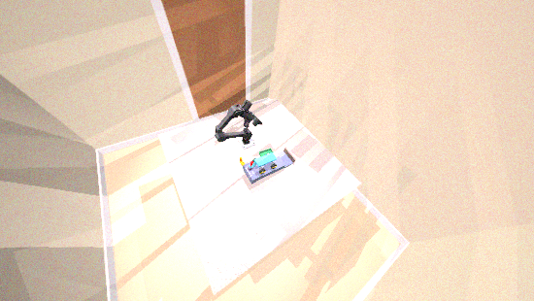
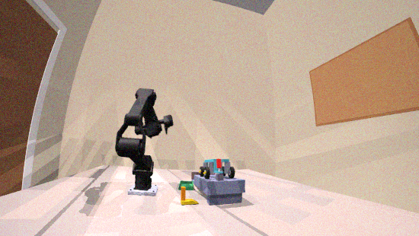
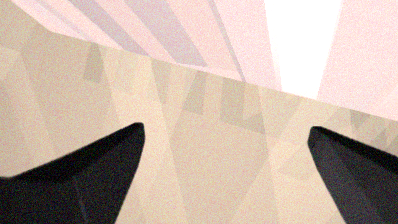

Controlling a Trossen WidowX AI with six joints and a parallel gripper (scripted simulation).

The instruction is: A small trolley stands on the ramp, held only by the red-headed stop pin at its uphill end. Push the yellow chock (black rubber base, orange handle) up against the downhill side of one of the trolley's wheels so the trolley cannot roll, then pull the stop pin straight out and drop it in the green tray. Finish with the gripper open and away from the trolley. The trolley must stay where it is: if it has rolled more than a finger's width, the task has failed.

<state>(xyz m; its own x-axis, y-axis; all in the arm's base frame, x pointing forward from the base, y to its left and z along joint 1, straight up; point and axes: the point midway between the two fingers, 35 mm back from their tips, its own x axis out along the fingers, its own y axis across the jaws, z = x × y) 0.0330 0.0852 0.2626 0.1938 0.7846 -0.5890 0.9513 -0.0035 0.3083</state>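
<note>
My gripper tip is now 170 mm short of the yellow chock, 220 mm to the left of it and 240 mm above it. Also, from my gripper tip: red-headed stop pin: 280 mm ahead, 190 mm to the right, 130 mm below; green tray: 150 mm ahead, 10 mm to the left, 270 mm below; teal trolley: 290 mm ahead, 80 mm to the right, 150 mm below.
</note>
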